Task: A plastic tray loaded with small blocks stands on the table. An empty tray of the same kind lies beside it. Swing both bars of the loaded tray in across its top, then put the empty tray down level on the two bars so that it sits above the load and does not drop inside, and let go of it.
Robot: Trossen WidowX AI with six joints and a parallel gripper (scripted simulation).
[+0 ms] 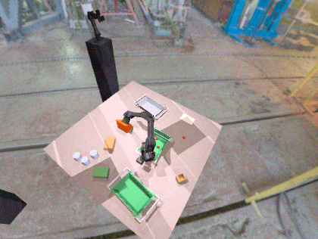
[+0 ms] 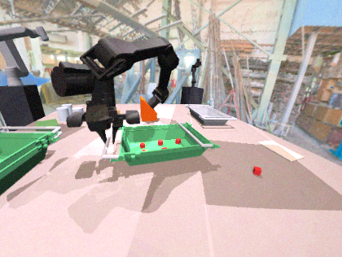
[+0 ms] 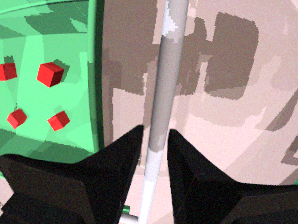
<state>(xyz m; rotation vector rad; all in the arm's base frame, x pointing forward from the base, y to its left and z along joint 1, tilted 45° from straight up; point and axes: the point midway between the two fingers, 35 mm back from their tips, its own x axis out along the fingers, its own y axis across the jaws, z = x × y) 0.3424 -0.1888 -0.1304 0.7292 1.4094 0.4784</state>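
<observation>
My gripper tip is 580 mm to the right of the grey tray and 230 mm past it. The rest, counted from my gripper tip: flat green block (270 mm to the right, 270 mm behind, 20 mm below); then tan block (360 mm behind, 20 mm to the right, 10 mm below); then small brown box (340 mm ahead, 20 mm to the right, 20 mm below).
</observation>
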